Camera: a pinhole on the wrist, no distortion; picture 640 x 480 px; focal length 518.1 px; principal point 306.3 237.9 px. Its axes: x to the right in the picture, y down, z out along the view. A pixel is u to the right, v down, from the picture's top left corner.
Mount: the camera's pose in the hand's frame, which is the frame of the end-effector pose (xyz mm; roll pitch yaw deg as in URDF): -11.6 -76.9 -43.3 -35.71 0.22 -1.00
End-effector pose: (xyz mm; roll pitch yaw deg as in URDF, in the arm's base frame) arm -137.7 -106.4 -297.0 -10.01 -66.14 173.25
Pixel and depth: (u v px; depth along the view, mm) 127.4 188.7 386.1
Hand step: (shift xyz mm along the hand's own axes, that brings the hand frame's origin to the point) -140.2 121.0 292.1
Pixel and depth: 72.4 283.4 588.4
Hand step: -268.8 313.0 405.3
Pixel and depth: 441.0 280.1 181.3
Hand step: 38.1 40.1 95.1
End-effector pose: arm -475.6 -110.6 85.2 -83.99 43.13 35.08
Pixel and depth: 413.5 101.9 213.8
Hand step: 34.8 1.5 162.9
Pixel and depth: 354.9 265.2 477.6
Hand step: 39.8 221.4 329.6
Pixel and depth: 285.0 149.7 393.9
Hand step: -23.4 98.8 315.7
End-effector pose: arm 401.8 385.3 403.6 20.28 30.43 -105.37
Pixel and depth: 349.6 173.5 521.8
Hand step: 38.2 174.2 418.1
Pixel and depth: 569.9 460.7 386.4
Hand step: 192.1 280.1 172.7
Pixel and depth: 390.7 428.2 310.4
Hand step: 44.4 195.9 142.0
